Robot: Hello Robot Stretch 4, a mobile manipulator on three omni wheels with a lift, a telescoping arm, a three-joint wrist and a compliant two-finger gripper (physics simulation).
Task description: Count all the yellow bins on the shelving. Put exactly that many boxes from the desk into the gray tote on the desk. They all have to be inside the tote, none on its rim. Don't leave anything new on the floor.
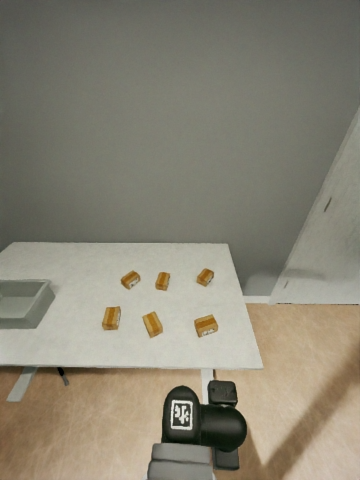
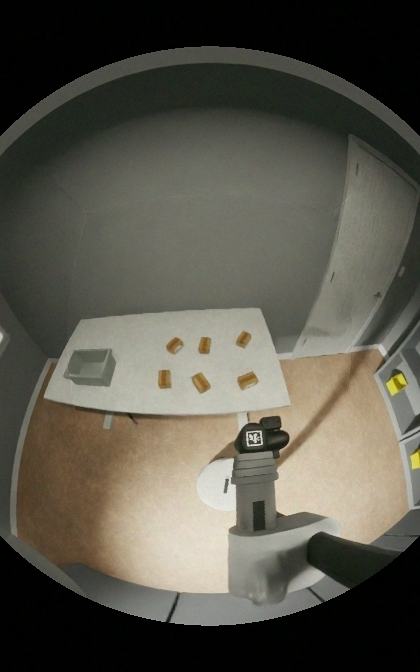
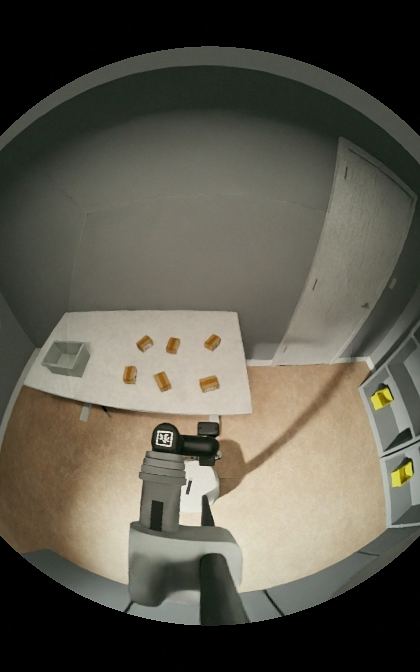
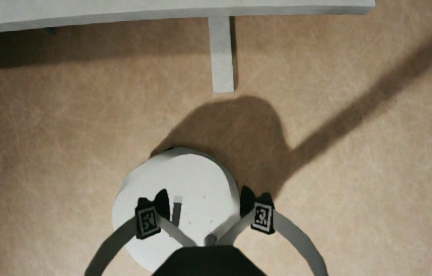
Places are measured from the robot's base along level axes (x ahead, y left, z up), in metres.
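Pixels of known places: end effector, tool point: (image 4: 205,207); robot's base, origin of the base link: (image 2: 225,482) (image 3: 190,484) (image 4: 182,203).
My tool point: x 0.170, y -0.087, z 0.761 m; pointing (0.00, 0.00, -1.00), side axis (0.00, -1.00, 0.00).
Note:
Ahead of a thing's pixels: the offset from my tool point to its top centre.
Several small brown boxes lie apart in two rows on the white desk (image 1: 75,350) (image 2: 135,400) (image 3: 110,400) (image 4: 125,12); the front right box {dz -0.018, dx +0.366, dy -0.004 m} (image 1: 206,326) (image 2: 247,380) (image 3: 209,384) is nearest the desk's right corner. The gray tote {dz +0.052, dx +0.403, dy +0.894 m} (image 1: 22,305) (image 2: 91,367) (image 3: 66,358) stands at the desk's left; its visible inside holds no box. Two yellow bins show on the shelving at the right edge: an upper bin (image 2: 397,384) (image 3: 382,397) and a lower bin (image 2: 416,459) (image 3: 402,473). My gripper (image 4: 204,202) is open and empty, pointing down over the robot's base, in front of the desk.
The gray shelving (image 3: 375,420) stands at the right, partly cut off. A door (image 1: 325,240) (image 2: 365,240) (image 3: 350,250) is right of the desk. A desk leg (image 4: 221,55) reaches toward the round white base (image 2: 215,485) (image 3: 200,487) (image 4: 150,185). A wall is behind the desk.

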